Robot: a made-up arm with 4 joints.
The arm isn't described. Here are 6 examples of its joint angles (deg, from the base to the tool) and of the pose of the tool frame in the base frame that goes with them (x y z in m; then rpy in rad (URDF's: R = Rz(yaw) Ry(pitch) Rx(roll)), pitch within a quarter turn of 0, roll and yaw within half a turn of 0).
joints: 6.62 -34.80 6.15 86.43
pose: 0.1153 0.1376 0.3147 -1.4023 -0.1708 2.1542
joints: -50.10 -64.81 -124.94 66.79
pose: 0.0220 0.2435 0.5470 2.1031 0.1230 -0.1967
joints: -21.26 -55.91 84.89 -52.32
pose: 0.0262 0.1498 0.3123 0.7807 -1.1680 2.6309
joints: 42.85 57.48 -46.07 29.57
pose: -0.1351 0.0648 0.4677 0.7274 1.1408 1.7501
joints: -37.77 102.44 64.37 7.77
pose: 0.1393 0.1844 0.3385 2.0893 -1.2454 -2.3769
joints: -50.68 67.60 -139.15 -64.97
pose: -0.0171 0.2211 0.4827 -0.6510 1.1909 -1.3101
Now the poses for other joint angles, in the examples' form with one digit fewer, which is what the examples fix.
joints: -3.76 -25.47 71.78 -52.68
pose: -0.027 0.158 0.298 1.151 -1.208 1.762
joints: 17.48 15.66 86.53 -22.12
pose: -0.065 0.236 0.312 1.635 -1.083 0.040
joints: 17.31 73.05 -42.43 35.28
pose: -0.145 0.093 0.418 -0.462 1.012 0.504
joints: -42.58 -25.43 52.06 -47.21
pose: 0.106 0.133 0.336 0.162 -0.477 2.396
